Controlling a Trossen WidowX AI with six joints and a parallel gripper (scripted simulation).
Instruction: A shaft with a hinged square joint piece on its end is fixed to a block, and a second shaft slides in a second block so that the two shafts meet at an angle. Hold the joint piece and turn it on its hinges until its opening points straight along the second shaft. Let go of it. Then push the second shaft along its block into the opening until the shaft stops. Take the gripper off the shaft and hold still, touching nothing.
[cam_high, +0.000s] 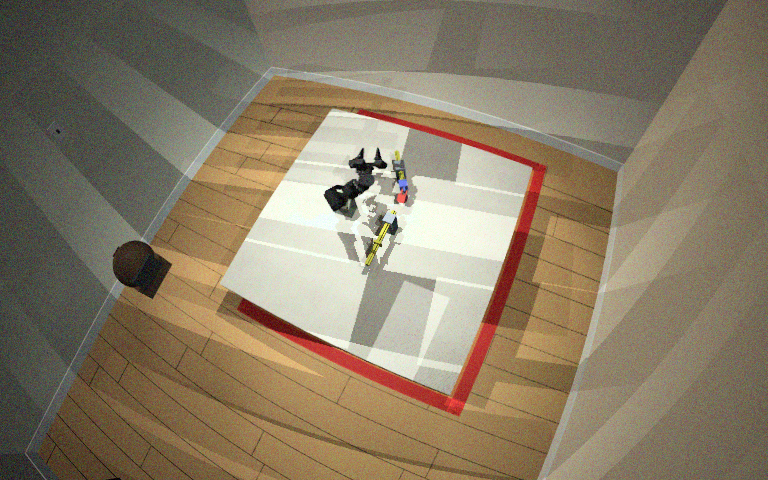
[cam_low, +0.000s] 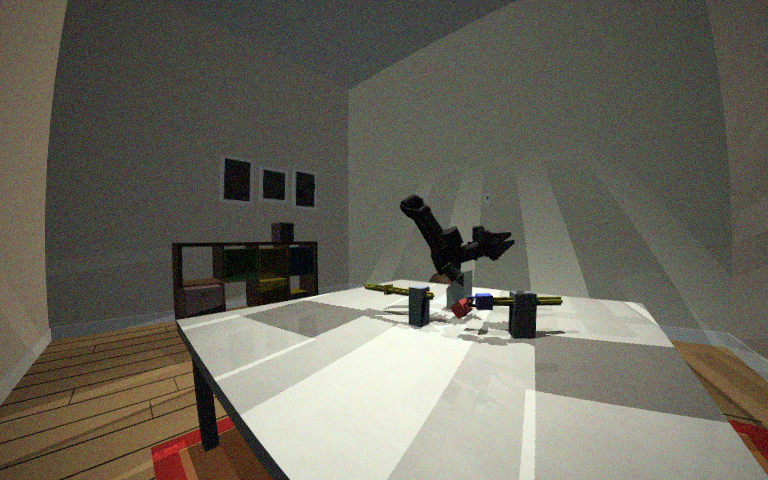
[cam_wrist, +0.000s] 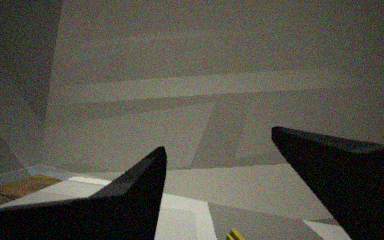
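My gripper tip is now 190 mm short of the red square joint piece, 100 mm to the left of it and 200 mm above it.
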